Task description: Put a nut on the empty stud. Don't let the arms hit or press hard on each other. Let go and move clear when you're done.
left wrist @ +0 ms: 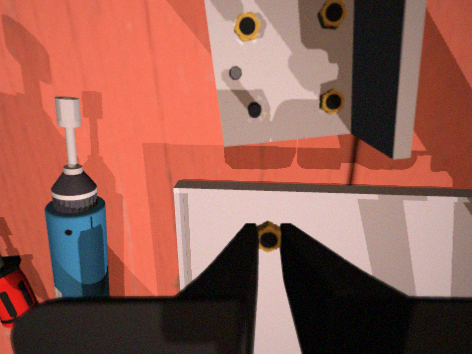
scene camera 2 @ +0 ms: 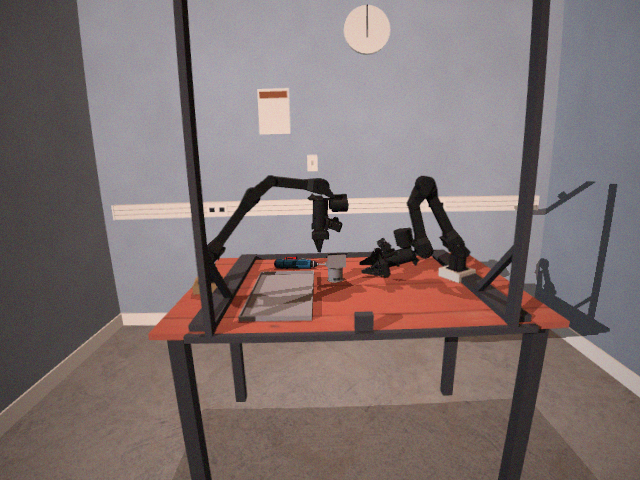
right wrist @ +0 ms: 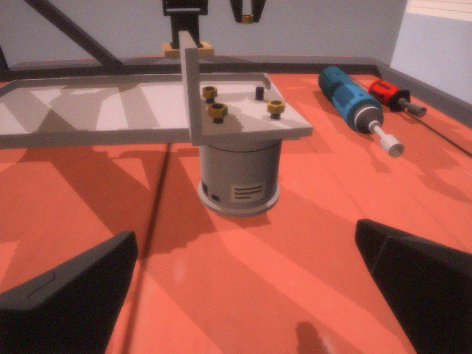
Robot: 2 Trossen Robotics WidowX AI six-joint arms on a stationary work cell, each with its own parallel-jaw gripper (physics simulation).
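Places are measured from the left arm's base along level axes (x left, y down, z back), in millimetres.
Where they show: left gripper, fingertip midpoint: [left wrist: 267,234] [scene camera 2: 319,251] [right wrist: 246,22]; right gripper, fingertip midpoint: [scene camera 2: 360,267] [right wrist: 247,236]; right arm's base at its link origin: [scene camera 2: 457,268].
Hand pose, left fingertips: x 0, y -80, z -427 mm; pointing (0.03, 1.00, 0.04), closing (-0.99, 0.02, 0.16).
After its pixels a point has its place.
My left gripper [scene camera 2: 318,250] {z -427, x 0, y -80 mm} [left wrist: 267,234] {z -427, x 0, y -80 mm} [right wrist: 246,22] {z -427, x 0, y -80 mm} points down above the tray, shut on a small brass nut [left wrist: 268,249] {z -423, x 0, y -85 mm} [right wrist: 247,20] {z -433, x -2, y -82 mm}. The empty stud [left wrist: 254,109] {z -470, x -3, y -41 mm} [right wrist: 260,93] {z -472, x -3, y -38 mm} is a short dark post on the grey plate [left wrist: 280,75] {z -482, x -17, y -33 mm} [right wrist: 250,125] {z -512, x -23, y -33 mm} of the fixture, apart from the held nut. Brass nuts [left wrist: 247,26] {z -504, x -5, y -43 mm} [right wrist: 275,108] {z -509, x -7, y -41 mm} sit on the other three studs. The fixture's round grey base [scene camera 2: 335,274] {z -479, x -49, y 1 mm} [right wrist: 240,170] {z -513, x -29, y -4 mm} stands on the table. My right gripper [scene camera 2: 363,267] {z -580, x -46, y -17 mm} [right wrist: 247,236] {z -580, x -46, y -17 mm} is open and empty, low at the right of the fixture in the scene view.
A grey tray [scene camera 2: 276,318] {z -232, x -327, y 24 mm} [left wrist: 310,188] {z -396, x -35, y 24 mm} [right wrist: 100,138] {z -377, x -134, y 25 mm} lies beside the fixture. A blue driver [scene camera 2: 294,264] {z -345, x 142, y 8 mm} [left wrist: 77,250] {z -387, x 141, y -6 mm} [right wrist: 350,100] {z -400, x 130, y -1 mm} and a red tool [left wrist: 14,295] {z -342, x 226, y 10 mm} [right wrist: 384,92] {z -347, x 225, y 11 mm} lie near it. An upright wall [left wrist: 377,70] {z -479, x -50, y -61 mm} [right wrist: 191,95] {z -519, x -57, y -55 mm} rises from the plate's edge. Dark frame posts [scene camera 2: 192,170] {z -45, x -383, y -417 mm} stand at the table's sides.
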